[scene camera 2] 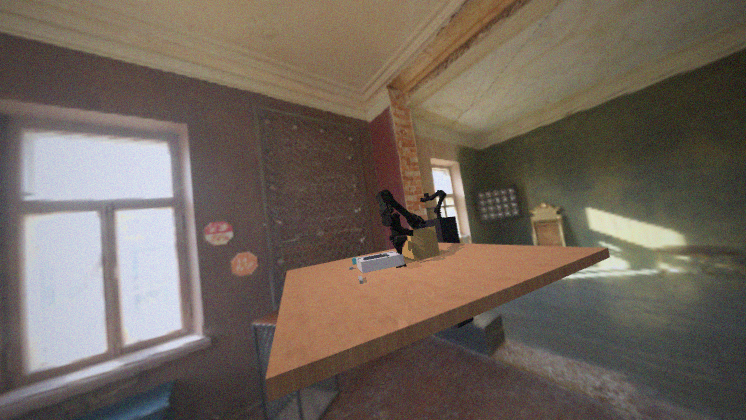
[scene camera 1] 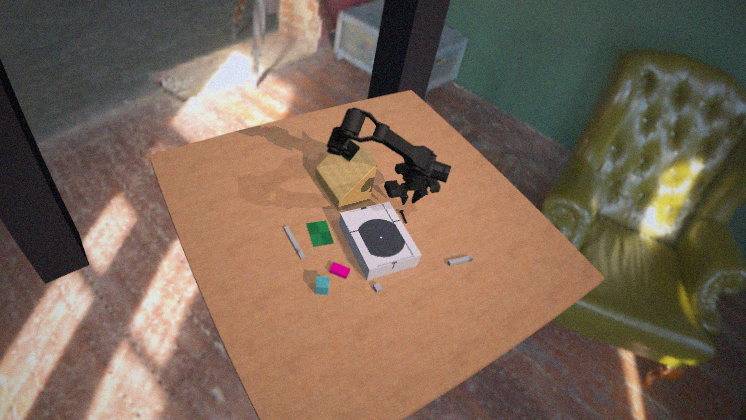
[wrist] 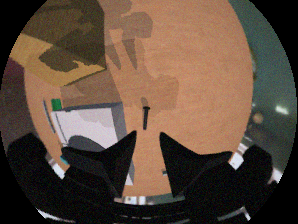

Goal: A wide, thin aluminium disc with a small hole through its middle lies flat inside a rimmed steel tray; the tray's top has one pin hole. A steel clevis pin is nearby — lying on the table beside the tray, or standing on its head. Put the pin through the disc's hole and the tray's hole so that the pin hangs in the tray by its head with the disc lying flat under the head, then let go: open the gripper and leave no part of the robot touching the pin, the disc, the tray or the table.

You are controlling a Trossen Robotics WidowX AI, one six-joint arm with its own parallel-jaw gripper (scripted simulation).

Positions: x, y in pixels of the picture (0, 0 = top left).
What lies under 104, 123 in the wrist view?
A rimmed tray.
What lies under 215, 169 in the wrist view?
The gripper.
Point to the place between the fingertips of the gripper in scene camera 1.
At 407, 203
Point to a rimmed tray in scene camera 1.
372, 267
